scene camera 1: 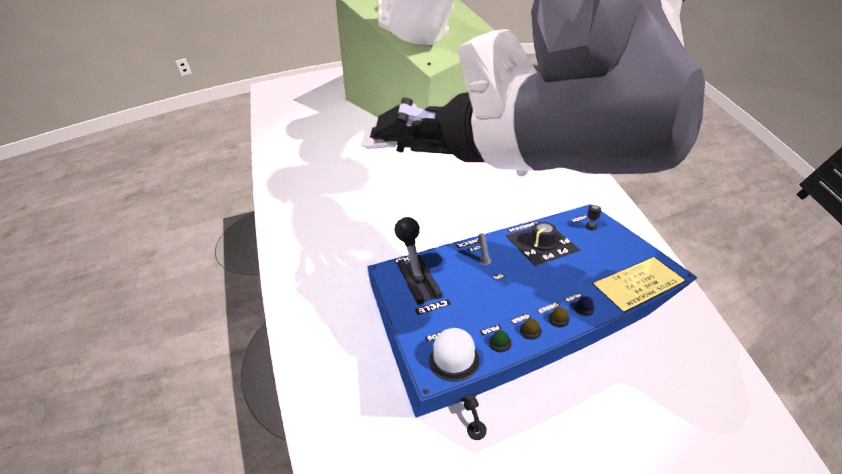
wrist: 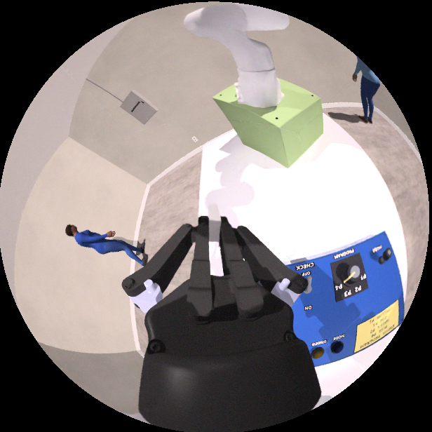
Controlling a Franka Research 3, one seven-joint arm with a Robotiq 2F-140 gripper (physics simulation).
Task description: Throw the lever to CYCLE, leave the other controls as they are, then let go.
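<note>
The lever, a grey shaft with a black ball knob (scene camera 1: pixel 407 229), stands in a black slot at one end of the blue control panel (scene camera 1: pixel 447 317) (wrist: pixel 330 312). It tilts toward the slot's end away from the CYCLE label (scene camera 1: pixel 433 306), which lies at the slot's near end. My gripper (scene camera 1: pixel 370 138) (wrist: pixel 211 211) is shut and empty. It hangs above the table behind the panel, apart from the lever and higher than the panel. The lever does not show in the wrist view.
The panel also bears a toggle switch (scene camera 1: pixel 484 249), a program knob (scene camera 1: pixel 543 234) (wrist: pixel 351 272), a small black-capped switch (scene camera 1: pixel 593 217), a white dome (scene camera 1: pixel 453 350) and several small lamps. The green block (scene camera 1: pixel 377 76) (wrist: pixel 300 132) under the arm's base stands behind.
</note>
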